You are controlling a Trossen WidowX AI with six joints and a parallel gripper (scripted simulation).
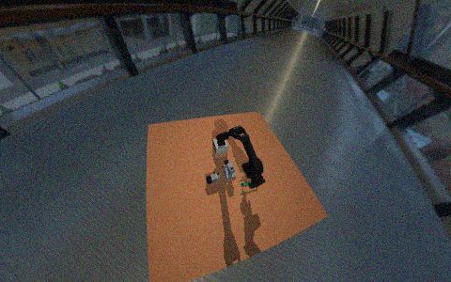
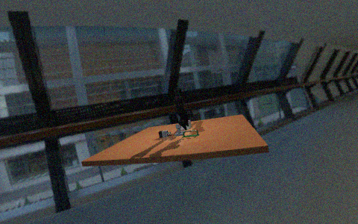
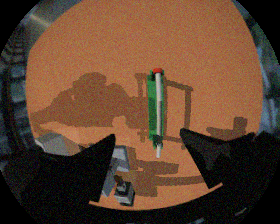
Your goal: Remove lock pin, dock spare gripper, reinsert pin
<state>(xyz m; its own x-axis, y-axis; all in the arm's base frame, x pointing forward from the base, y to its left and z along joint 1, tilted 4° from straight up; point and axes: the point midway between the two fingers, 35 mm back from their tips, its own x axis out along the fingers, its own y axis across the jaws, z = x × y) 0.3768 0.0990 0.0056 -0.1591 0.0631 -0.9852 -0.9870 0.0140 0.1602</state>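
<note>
My gripper tip is now 5 cm above the green pin cradle, 2 cm to the right of it and 2 cm short of it. Round my gripper tip: grey mount: 11 cm behind, 10 cm to the right, 2 cm below; then spare gripper: 24 cm to the right, 8 cm behind, 4 cm below.
</note>
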